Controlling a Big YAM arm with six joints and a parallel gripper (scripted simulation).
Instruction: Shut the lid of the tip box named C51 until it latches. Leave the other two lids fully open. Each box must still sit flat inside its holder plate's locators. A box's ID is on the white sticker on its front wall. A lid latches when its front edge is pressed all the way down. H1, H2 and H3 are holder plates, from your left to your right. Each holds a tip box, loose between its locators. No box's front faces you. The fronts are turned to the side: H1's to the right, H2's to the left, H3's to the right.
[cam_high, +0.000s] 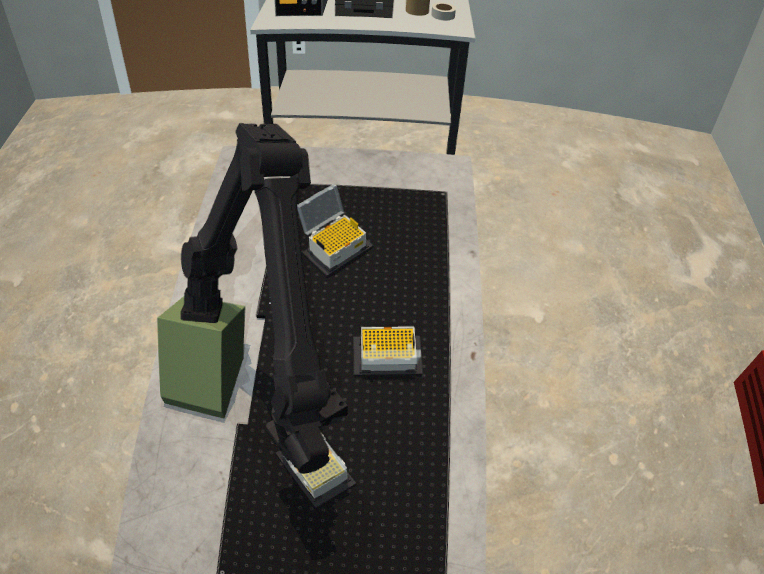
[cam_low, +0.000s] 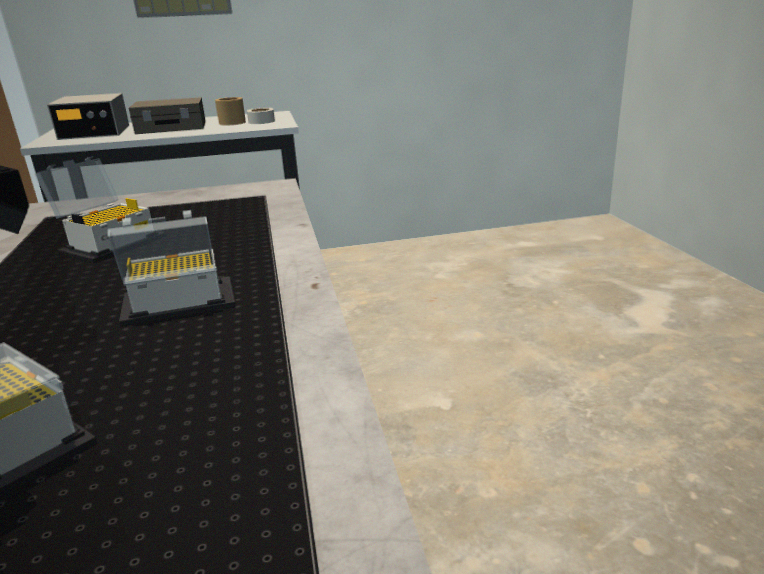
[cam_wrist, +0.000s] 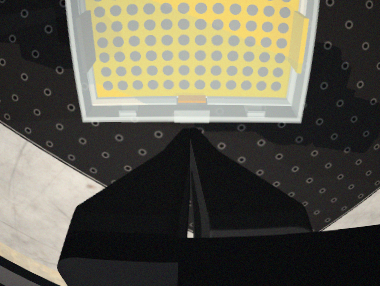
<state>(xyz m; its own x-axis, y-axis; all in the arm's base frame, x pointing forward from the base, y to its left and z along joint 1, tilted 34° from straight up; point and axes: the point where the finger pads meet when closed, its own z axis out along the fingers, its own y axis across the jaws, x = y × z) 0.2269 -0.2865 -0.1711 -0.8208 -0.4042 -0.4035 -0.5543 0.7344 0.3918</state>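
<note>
Right now my hand is 30 mm short of the yellow tip rack, 20 mm to the right of it and 60 mm above it. Also, from my hand: tip box lid: 190 mm ahead, 240 mm to the left, 20 mm below.
</note>
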